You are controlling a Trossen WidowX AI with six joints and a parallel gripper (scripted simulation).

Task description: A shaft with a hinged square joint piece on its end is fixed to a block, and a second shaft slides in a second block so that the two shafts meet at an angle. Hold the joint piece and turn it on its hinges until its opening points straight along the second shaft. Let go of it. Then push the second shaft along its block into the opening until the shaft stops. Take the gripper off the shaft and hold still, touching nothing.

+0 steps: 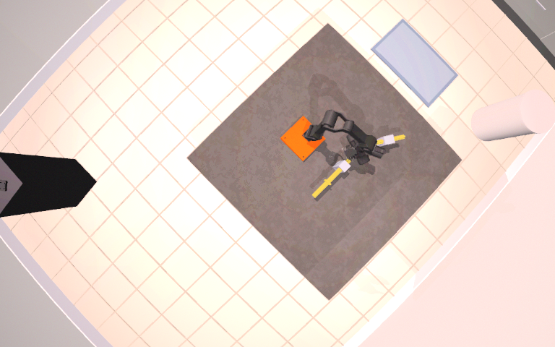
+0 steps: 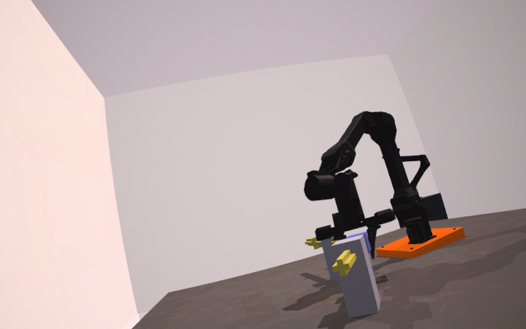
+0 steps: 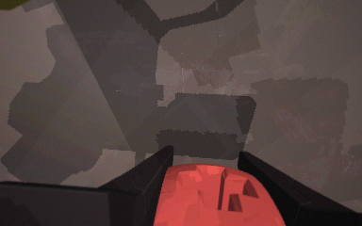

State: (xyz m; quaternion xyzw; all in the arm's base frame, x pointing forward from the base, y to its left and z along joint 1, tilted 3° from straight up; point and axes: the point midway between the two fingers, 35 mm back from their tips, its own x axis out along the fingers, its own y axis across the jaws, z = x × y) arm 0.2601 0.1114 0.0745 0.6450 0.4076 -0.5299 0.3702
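The red joint piece lies 10 mm to the left of my gripper tip and 40 mm above it.
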